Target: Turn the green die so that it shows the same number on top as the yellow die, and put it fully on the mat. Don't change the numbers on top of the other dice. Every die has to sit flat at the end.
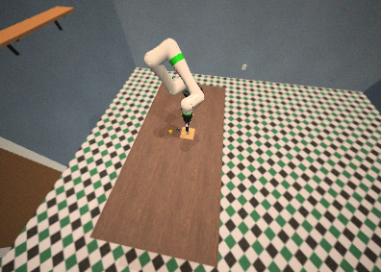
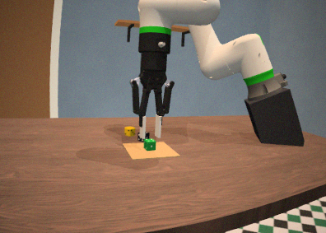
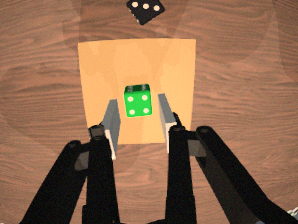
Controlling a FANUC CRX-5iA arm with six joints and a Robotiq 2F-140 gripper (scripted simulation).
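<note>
Now: the green die 60 mm below my hand. The rest, counted from my hand: yellow die: 180 mm to the right, 60 mm below, 10 mm behind; black die: 100 mm to the right, 60 mm below, 30 mm behind; mat: 70 mm below.
</note>
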